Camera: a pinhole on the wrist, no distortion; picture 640 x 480 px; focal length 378.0 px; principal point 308.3 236.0 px. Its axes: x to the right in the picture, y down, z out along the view. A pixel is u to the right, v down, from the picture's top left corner.
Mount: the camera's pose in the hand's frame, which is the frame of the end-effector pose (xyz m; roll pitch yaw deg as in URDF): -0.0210 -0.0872 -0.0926 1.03 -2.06 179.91
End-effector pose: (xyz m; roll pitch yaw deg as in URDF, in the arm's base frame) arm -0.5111 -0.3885 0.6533 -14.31 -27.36 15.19
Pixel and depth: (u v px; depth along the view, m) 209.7 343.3 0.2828
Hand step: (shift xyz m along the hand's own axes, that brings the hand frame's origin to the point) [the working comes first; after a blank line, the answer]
In the camera's frame: -0.0738 0.0803 0.2828

0.0628 -0.1625 0.1888
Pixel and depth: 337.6 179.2 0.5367
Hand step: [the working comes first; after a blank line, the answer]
In the camera's frame: 0.0416 -0.0806 0.5367

-0.0432 0.0031 0.4437
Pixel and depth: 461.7 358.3 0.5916
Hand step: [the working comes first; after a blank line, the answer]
In the camera's frame: 0.2401 0.1914 0.5916

-0.2398 -0.2676 0.5106
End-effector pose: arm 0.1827 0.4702 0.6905 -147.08 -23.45 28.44
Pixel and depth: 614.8 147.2 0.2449
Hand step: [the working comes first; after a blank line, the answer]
In the camera's frame: 0.1986 -0.0575 0.2449

-0.2106 -0.0250 0.1582
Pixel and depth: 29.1 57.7 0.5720
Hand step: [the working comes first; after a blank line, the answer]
In the camera's frame: -0.4225 -0.2698 0.5720

0.4220 0.1922 0.4589
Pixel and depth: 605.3 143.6 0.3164
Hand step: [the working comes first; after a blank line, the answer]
In the camera's frame: 0.2486 -0.0773 0.3164

-0.2580 -0.0038 0.2311
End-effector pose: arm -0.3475 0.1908 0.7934 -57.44 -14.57 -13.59
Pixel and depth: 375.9 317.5 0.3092
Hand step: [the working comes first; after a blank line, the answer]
In the camera's frame: 0.0553 0.0667 0.3092

-0.0652 -0.1482 0.2195
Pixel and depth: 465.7 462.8 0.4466
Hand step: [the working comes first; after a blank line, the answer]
In the camera's frame: 0.1860 0.2680 0.4466

-0.1910 -0.3468 0.3651
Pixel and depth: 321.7 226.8 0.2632
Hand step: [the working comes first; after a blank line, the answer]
In the camera's frame: 0.0093 -0.0064 0.2632

-0.0209 -0.0761 0.1706
